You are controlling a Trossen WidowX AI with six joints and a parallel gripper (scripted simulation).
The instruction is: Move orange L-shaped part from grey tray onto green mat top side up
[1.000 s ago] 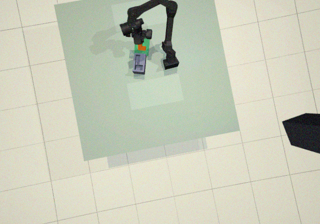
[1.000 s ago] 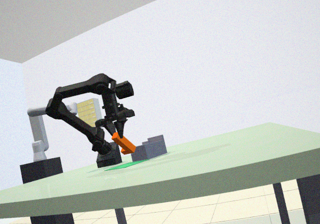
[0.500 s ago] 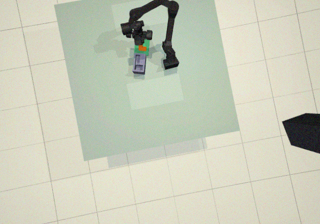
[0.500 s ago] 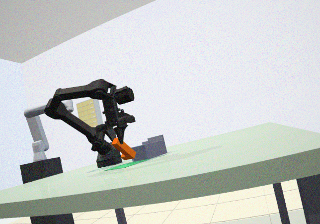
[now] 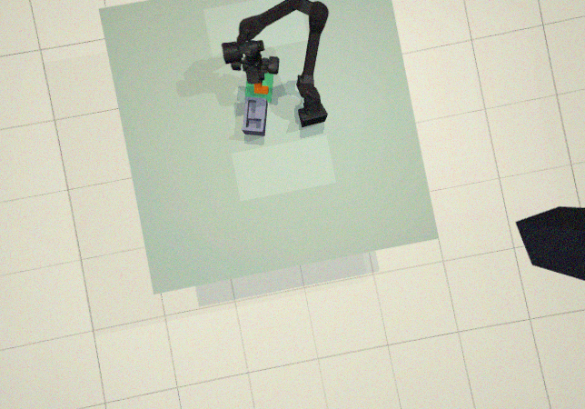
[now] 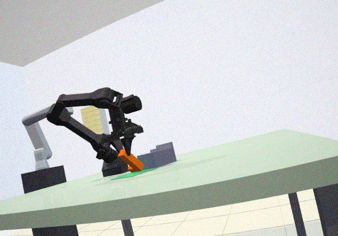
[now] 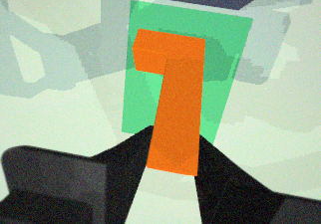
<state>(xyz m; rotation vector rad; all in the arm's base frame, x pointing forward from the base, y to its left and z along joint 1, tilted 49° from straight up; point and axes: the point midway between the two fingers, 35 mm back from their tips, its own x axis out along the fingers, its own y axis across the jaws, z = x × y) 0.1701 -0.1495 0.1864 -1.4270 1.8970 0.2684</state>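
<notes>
Right now my gripper tip is 40 mm to the right of the orange L-shaped part and 30 mm above it. Round my gripper tip: green mat: 90 mm below, 20 mm to the left, 10 mm ahead.
</notes>
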